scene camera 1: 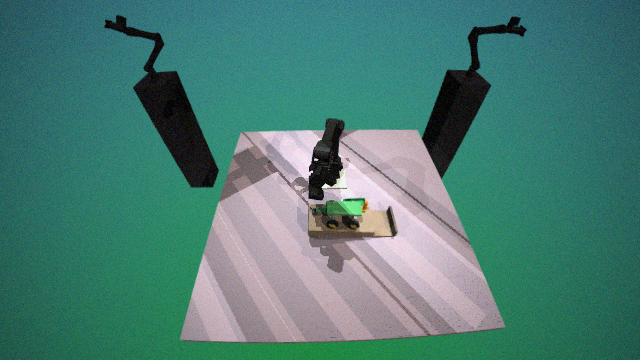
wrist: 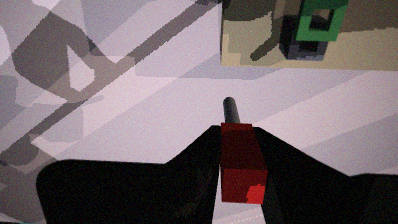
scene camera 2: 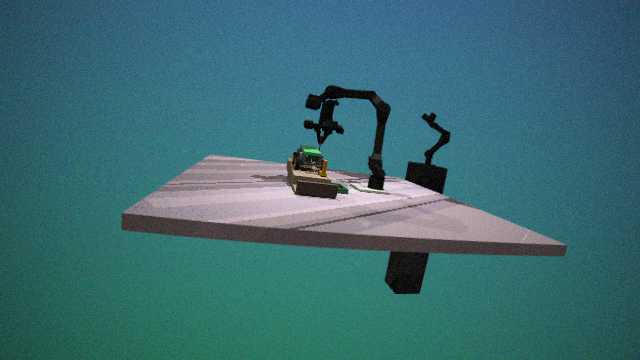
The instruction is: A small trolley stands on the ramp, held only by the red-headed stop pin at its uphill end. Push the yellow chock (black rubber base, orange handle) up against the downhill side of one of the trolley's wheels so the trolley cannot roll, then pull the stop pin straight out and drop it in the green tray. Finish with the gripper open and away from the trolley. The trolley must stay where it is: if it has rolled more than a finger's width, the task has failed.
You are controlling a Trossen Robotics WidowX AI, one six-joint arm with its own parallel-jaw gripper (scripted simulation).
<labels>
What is my gripper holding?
A stop pin.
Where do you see a green trolley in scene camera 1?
At 352,208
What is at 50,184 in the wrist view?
My gripper.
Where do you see a stop pin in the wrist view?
At 243,171
</labels>
